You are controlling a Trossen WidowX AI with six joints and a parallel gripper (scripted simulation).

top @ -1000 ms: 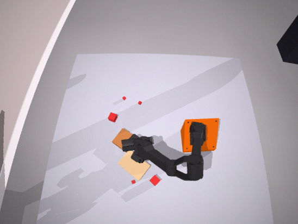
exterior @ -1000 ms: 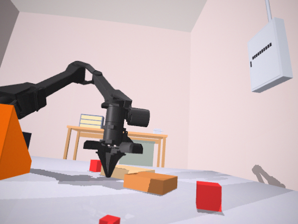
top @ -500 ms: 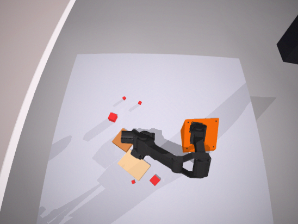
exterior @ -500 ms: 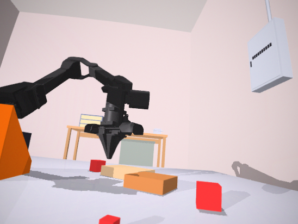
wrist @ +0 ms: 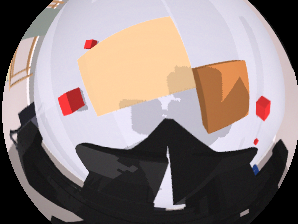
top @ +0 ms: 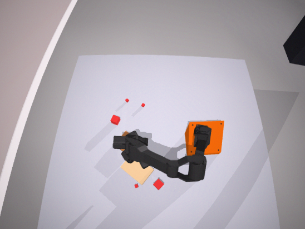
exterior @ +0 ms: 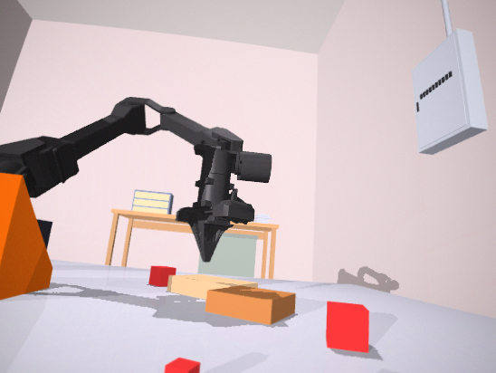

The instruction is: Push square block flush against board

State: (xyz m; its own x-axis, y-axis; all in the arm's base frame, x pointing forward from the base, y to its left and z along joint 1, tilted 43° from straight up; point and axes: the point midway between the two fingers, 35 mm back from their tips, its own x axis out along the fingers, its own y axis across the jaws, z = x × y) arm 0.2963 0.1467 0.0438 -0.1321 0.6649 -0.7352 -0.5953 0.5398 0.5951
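Now: the board 1 cm ahead of my gripper tip, 7 cm to the left of it and 5 cm below it. From my gripper tip the other things lie so: square block: 8 cm ahead, 6 cm to the right, 5 cm below.
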